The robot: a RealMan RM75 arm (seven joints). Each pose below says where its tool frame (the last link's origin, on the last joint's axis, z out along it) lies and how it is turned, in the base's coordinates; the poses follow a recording.
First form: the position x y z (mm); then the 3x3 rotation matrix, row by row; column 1 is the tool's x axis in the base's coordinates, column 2 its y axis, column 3 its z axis. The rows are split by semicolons.
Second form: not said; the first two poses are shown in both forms.
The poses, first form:
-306 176 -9; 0.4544 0.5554 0.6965; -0.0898 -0.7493 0.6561; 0.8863 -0.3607 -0.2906
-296 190 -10; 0.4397 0.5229 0.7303; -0.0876 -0.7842 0.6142; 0.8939 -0.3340 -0.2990
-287 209 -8; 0.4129 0.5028 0.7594; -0.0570 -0.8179 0.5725; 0.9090 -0.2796 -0.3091
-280 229 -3; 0.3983 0.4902 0.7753; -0.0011 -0.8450 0.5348; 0.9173 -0.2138 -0.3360
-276 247 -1; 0.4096 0.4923 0.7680; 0.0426 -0.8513 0.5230; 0.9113 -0.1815 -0.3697
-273 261 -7; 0.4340 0.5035 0.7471; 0.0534 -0.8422 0.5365; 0.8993 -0.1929 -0.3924
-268 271 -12; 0.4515 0.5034 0.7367; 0.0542 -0.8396 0.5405; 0.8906 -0.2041 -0.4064
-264 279 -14; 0.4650 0.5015 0.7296; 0.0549 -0.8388 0.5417; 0.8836 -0.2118 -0.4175
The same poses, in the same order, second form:
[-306 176 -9 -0.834 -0.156 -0.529 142.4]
[-296 190 -10 -0.832 -0.144 -0.536 145.3]
[-287 209 -8 -0.827 -0.145 -0.543 149.0]
[-280 229 -3 -0.826 -0.157 -0.542 153.0]
[-276 247 -1 -0.831 -0.169 -0.530 154.9]
[-273 261 -7 -0.838 -0.175 -0.517 154.2]
[-268 271 -12 -0.843 -0.174 -0.509 153.8]
[-264 279 -14 -0.847 -0.173 -0.502 153.6]

